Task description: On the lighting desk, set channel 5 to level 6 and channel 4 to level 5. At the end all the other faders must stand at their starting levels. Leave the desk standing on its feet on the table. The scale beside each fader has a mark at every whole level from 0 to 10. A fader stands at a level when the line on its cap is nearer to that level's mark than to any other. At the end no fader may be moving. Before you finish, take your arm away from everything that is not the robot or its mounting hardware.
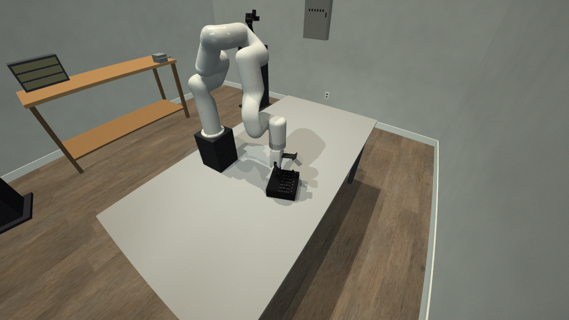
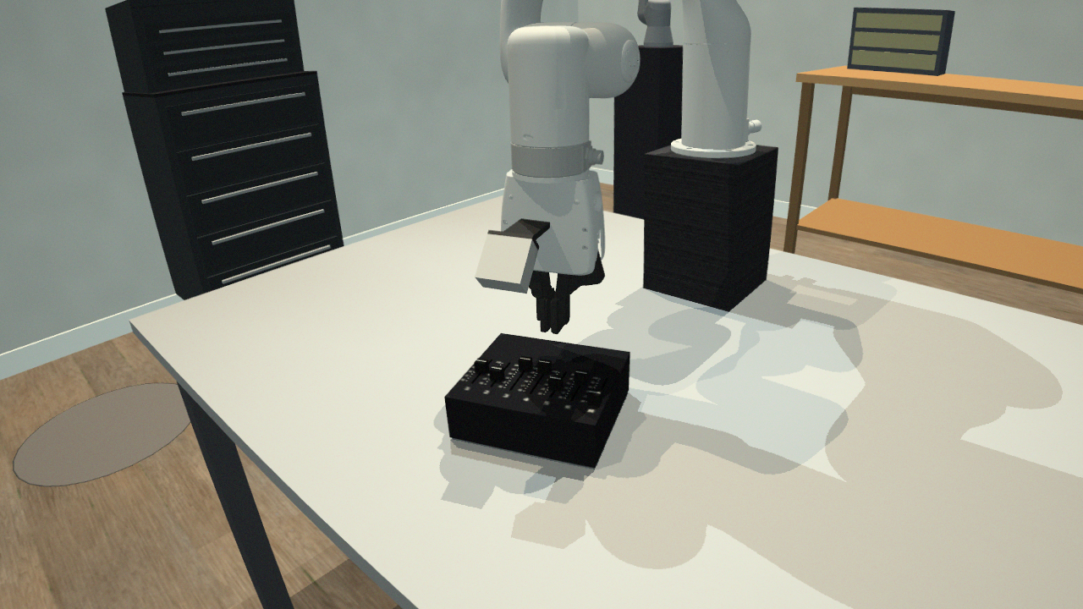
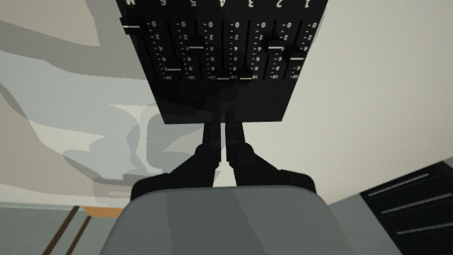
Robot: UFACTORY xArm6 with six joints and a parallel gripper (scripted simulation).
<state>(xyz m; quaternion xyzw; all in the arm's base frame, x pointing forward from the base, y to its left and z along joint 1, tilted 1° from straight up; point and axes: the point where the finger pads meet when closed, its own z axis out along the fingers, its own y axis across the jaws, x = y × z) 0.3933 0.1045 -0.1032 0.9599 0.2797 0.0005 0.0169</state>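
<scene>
Now: the channel 4 cap 5 cm below my hand, 2 cm ahead of it and 1 cm to the left of it. The rest, counted from my hand: channel 5 fader cap: 5 cm to the left, 5 cm below, 4 cm ahead; channel 3 fader cap: 5 cm below, 4 cm ahead; channel 6 fader cap: 6 cm to the left, 5 cm below, 1 cm ahead.
</scene>
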